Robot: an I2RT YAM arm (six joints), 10 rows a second.
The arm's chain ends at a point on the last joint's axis. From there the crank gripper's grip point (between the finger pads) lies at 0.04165 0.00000 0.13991 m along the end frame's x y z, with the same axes.
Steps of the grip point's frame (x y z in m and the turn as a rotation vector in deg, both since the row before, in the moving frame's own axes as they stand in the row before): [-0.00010, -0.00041, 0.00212, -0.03, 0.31, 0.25]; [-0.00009, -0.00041, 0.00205, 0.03, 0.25, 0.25]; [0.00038, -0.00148, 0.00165, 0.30, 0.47, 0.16]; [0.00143, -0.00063, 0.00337, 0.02, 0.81, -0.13]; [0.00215, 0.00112, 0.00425, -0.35, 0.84, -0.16]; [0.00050, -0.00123, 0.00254, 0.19, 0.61, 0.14]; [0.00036, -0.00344, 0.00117, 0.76, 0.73, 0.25]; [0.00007, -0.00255, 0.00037, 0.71, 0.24, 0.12]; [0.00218, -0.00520, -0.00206, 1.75, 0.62, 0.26]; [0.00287, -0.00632, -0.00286, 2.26, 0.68, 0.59]
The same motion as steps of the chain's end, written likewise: [-0.00086, -0.00067, 0.00235, -0.03, 0.31, 0.25]; [-0.00070, -0.00052, 0.00223, 0.03, 0.25, 0.25]; [-0.00077, -0.00087, 0.00200, 0.30, 0.47, 0.16]; [-0.00054, -0.00048, 0.00397, 0.02, 0.81, -0.13]; [0.00010, 0.00039, 0.00488, -0.35, 0.84, -0.16]; [-0.00099, -0.00087, 0.00299, 0.19, 0.61, 0.14]; [-0.00142, -0.00177, 0.00172, 0.76, 0.73, 0.25]; [-0.00052, -0.00091, 0.00056, 0.71, 0.24, 0.12]; [0.00066, -0.00113, -0.00154, 1.75, 0.62, 0.26]; [0.00119, -0.00125, -0.00226, 2.26, 0.68, 0.59]
